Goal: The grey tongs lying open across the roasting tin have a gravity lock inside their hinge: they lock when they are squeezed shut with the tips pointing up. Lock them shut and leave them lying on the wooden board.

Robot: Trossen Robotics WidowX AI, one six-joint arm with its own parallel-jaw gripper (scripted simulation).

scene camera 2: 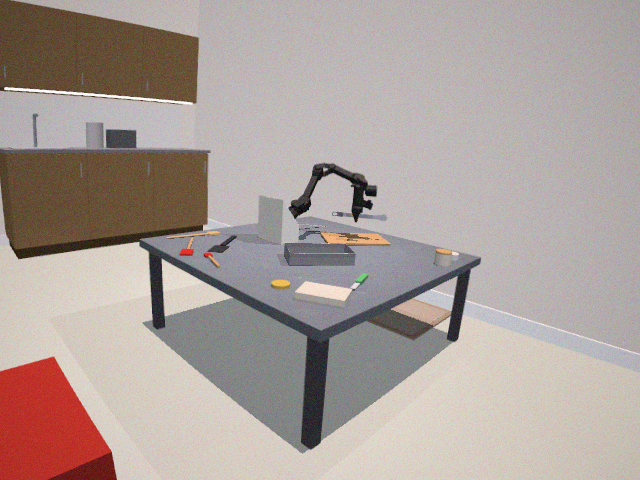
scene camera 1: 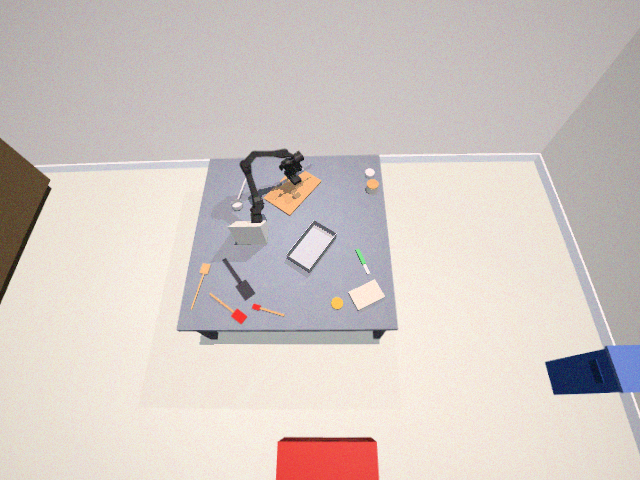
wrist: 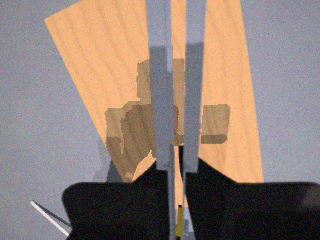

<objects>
same spot on wooden board: (scene camera 1: 288, 197) = (scene camera 2: 342, 238)
</objects>
